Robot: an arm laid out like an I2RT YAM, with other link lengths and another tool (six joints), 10 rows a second.
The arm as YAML. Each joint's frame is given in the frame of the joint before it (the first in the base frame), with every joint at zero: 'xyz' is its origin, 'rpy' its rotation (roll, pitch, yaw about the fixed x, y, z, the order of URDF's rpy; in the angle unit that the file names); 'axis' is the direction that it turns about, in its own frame. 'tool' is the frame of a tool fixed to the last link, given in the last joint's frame.
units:
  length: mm
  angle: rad
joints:
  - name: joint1
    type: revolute
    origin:
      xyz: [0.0, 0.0, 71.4]
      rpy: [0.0, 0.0, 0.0]
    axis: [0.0, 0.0, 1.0]
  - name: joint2
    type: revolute
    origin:
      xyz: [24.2, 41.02, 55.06]
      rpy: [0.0, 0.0, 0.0]
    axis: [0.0, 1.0, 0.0]
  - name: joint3
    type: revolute
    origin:
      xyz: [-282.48, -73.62, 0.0]
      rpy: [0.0, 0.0, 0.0]
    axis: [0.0, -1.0, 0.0]
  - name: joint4
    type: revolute
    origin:
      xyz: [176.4, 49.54, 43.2]
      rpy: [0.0, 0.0, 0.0]
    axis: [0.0, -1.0, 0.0]
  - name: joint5
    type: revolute
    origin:
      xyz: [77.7, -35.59, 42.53]
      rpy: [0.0, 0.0, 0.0]
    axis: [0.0, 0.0, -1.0]
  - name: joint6
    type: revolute
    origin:
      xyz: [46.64, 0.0, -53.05]
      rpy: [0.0, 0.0, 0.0]
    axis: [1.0, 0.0, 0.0]
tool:
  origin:
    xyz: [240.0, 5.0, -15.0]
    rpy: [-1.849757, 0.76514, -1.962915]
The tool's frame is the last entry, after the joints.
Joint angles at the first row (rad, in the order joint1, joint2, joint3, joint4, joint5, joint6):
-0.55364 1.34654 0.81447 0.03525 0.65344 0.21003
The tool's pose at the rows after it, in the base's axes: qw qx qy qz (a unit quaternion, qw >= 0); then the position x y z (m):
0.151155, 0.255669, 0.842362, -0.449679, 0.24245, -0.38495, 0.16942
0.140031, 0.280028, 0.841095, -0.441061, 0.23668, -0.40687, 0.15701
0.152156, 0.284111, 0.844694, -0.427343, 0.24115, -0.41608, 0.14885
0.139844, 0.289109, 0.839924, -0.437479, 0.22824, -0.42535, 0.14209
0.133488, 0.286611, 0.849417, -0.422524, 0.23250, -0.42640, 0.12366
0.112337, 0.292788, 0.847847, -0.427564, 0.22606, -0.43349, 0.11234
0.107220, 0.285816, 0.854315, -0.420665, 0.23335, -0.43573, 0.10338
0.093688, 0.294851, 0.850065, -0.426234, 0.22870, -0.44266, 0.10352
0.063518, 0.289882, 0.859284, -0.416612, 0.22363, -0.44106, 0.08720
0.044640, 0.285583, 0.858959, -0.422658, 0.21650, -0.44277, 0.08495
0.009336, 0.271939, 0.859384, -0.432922, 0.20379, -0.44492, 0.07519
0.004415, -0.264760, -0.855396, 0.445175, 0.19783, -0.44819, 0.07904
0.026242, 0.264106, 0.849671, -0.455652, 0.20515, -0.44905, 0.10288
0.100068, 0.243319, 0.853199, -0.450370, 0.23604, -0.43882, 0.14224
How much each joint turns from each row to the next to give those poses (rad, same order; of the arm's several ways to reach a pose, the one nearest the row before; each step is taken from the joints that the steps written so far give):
-0.04909 0.08124 0.02303 0.04587 -0.02745 0.03844
-0.06435 0.07975 0.03527 0.02466 -0.02614 0.01835
-0.04609 0.03403 -0.00289 0.04573 -0.06601 0.00323
-0.02919 0.01997 -0.03536 0.06161 0.00768 -0.02616
-0.01082 0.04444 0.00149 0.00773 -0.02765 0.01075
-0.00153 0.04754 0.00764 0.01383 0.03521 -0.00153
-0.00002 0.03687 0.02608 -0.00919 -0.01362 -0.00306
0.00001 0.02449 0.03660 -0.02591 0.03341 0.00605
0.00154 0.03688 0.04156 -0.07213 0.01248 0.00315
-0.00001 0.01071 0.01239 -0.02006 0.02441 -0.01831
-0.00152 0.02908 -0.00310 0.00002 0.03831 -0.04433
-0.00001 0.00172 0.00005 0.00756 0.02629 -0.03383
-0.00153 -0.05963 -0.01377 0.02608 -0.02291 -0.01852
0.00152 -0.11036 0.00908 -0.01212 -0.11610 -0.01537

